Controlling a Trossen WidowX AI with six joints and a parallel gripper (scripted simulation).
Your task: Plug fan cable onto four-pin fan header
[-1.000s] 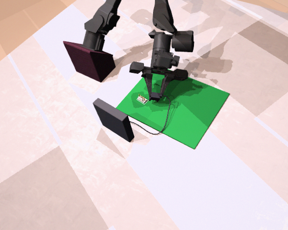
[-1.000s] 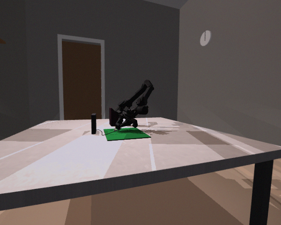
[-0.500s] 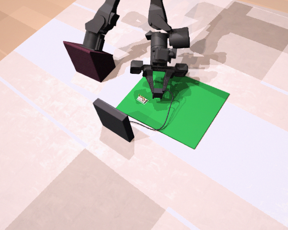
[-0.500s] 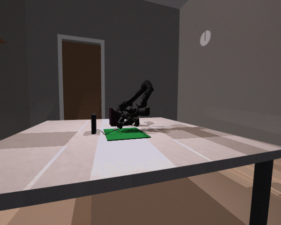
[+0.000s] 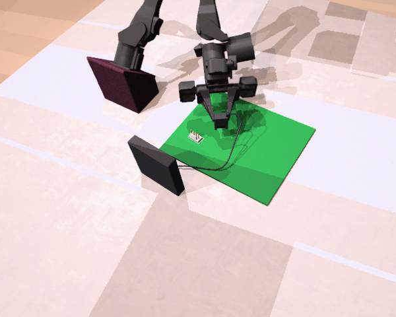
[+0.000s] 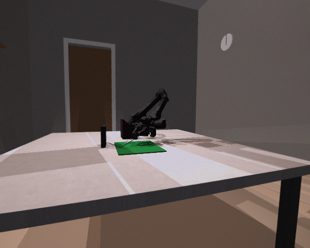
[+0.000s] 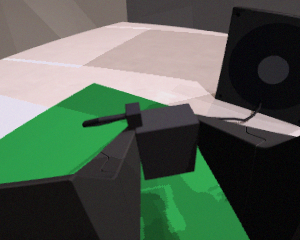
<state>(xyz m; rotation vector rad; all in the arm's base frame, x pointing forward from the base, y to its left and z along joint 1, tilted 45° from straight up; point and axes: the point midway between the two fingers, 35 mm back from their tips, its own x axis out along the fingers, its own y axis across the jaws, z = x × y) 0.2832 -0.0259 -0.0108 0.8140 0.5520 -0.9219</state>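
The green board lies 80 mm below my gripper tip, 30 mm ahead of it and 10 mm to the left of it. From my gripper tip the other things lie so: black plug (10 mm below); then fan header (70 mm below, 60 mm behind, 30 mm to the right); then black fan (160 mm to the right, 80 mm behind, 10 mm below).
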